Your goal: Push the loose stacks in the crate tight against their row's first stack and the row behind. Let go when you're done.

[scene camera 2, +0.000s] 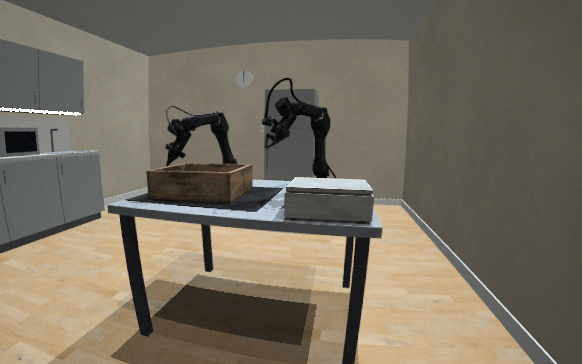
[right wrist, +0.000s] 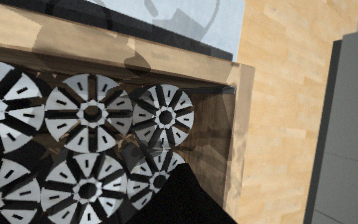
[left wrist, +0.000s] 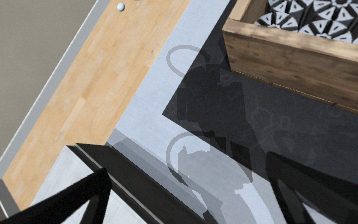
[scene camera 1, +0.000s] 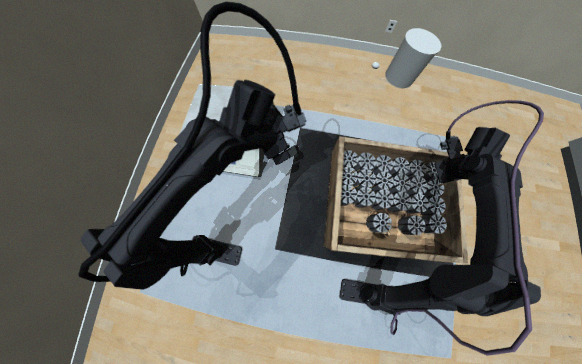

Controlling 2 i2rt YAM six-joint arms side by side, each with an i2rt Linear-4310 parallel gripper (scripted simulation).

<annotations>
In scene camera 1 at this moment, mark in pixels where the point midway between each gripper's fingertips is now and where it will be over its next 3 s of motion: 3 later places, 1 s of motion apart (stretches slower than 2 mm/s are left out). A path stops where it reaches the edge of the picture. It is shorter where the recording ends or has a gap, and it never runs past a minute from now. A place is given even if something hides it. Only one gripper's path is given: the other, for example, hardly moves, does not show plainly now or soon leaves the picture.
My left gripper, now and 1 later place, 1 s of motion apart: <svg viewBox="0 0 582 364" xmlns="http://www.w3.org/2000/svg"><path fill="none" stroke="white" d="M289 132L195 87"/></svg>
</annotations>
